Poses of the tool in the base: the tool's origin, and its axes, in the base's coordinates. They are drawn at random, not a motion.
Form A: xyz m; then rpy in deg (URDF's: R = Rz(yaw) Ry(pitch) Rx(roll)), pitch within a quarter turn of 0, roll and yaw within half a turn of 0.
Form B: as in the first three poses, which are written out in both.
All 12 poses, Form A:
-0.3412, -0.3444, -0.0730, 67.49, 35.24, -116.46
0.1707, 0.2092, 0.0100, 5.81, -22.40, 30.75
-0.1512, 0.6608, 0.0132, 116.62, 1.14, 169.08
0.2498, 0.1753, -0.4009, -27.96, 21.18, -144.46
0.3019, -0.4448, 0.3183, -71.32, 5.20, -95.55
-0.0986, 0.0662, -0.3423, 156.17, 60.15, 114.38
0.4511, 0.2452, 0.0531, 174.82, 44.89, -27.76
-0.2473, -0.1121, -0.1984, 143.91, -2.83, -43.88
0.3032, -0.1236, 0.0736, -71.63, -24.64, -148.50
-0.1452, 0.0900, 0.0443, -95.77, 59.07, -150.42
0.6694, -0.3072, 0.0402, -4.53, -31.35, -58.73
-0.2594, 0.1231, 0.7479, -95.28, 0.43, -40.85
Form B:
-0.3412, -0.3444, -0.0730, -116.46, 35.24, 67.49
0.1707, 0.2092, 0.0100, 30.75, -22.40, 5.81
-0.1512, 0.6608, 0.0132, 169.08, 1.14, 116.62
0.2498, 0.1753, -0.4009, -144.46, 21.18, -27.96
0.3019, -0.4448, 0.3183, -95.55, 5.20, -71.32
-0.0986, 0.0662, -0.3423, 114.38, 60.15, 156.17
0.4511, 0.2452, 0.0531, -27.76, 44.89, 174.82
-0.2473, -0.1121, -0.1984, -43.88, -2.83, 143.91
0.3032, -0.1236, 0.0736, -148.50, -24.64, -71.63
-0.1452, 0.0900, 0.0443, -150.42, 59.07, -95.77
0.6694, -0.3072, 0.0402, -58.73, -31.35, -4.53
-0.2594, 0.1231, 0.7479, -40.85, 0.43, -95.28

